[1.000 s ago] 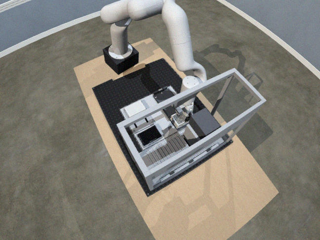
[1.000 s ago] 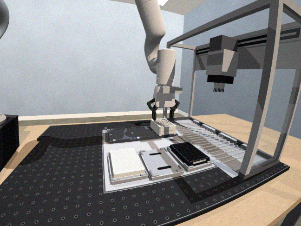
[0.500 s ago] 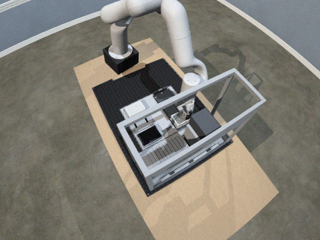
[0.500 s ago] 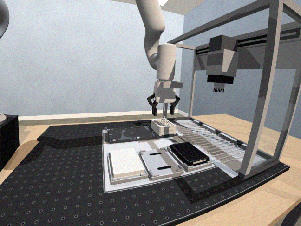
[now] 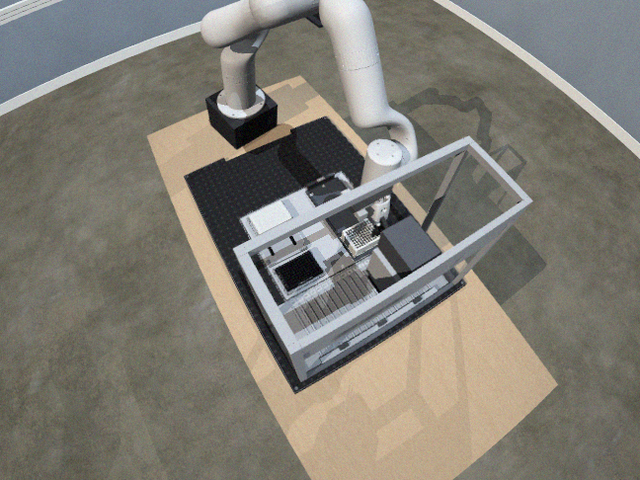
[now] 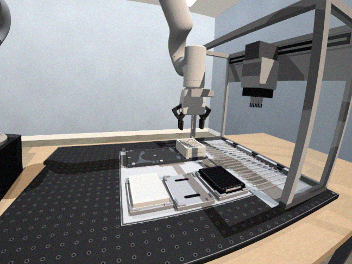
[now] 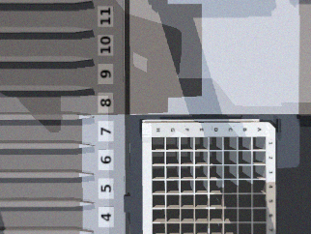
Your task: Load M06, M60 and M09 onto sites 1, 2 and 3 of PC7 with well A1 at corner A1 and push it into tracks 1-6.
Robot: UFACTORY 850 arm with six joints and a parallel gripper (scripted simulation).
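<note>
The nest S1 lies 23 cm behind my hand, 22 cm to the right of it and 12 cm below it. Also, from my hand: dark carrier PC7: 11 cm behind, 11 cm below; then frame post: 10 cm ahead, 17 cm to the left, 13 cm above; then white 96-well plate: 9 cm below.
</note>
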